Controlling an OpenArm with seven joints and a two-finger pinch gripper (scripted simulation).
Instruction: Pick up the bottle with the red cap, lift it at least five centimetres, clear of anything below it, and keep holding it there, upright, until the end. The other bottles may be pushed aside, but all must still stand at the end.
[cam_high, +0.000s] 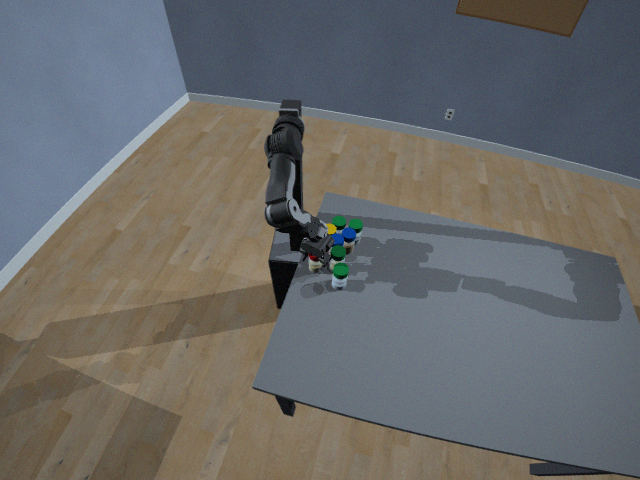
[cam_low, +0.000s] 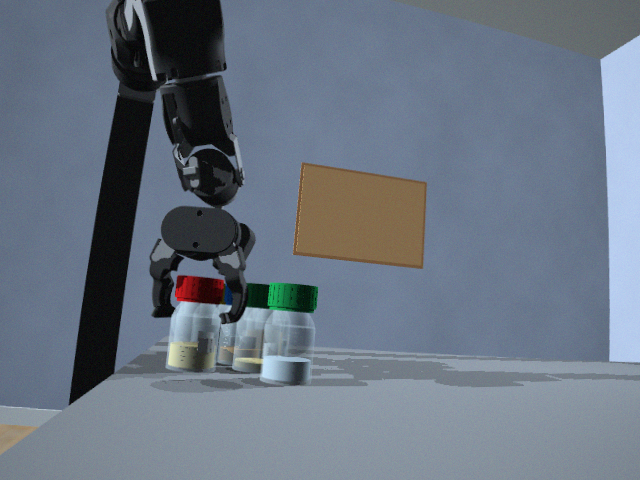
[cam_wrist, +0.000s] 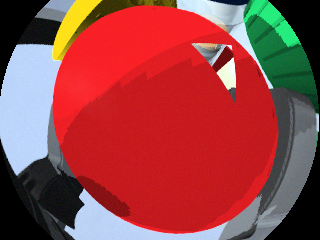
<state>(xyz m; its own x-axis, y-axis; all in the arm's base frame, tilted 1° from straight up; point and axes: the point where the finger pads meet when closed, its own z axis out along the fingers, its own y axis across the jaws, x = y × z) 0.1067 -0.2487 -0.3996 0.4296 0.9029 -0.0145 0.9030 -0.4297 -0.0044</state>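
The red-capped bottle lies 1 cm to the left of my hand and 1 cm below it. Also, from my hand: yellow-capped bottle 6 cm to the left, 1 cm below, 1 cm ahead; then green-capped bottle 8 cm ahead, 2 cm to the left, 1 cm below.
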